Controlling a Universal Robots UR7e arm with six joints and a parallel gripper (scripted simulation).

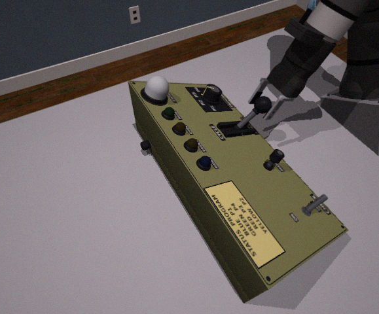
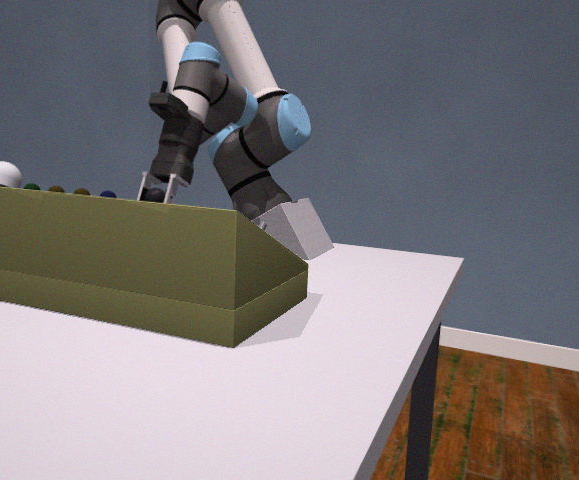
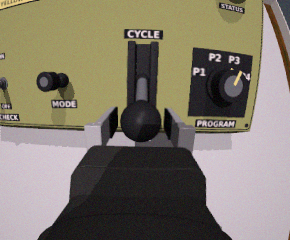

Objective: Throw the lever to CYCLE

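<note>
The lever is 30 mm ahead of my hand, 10 mm to the right of it and 20 mm below it. From my hand the other things lie so: metal toggle (100 mm ahead, 230 mm to the left, 40 mm below); rotary selector (50 mm ahead, 130 mm to the right, 30 mm below); olive console (100 mm ahead, 40 mm to the left, 60 mm below).
</note>
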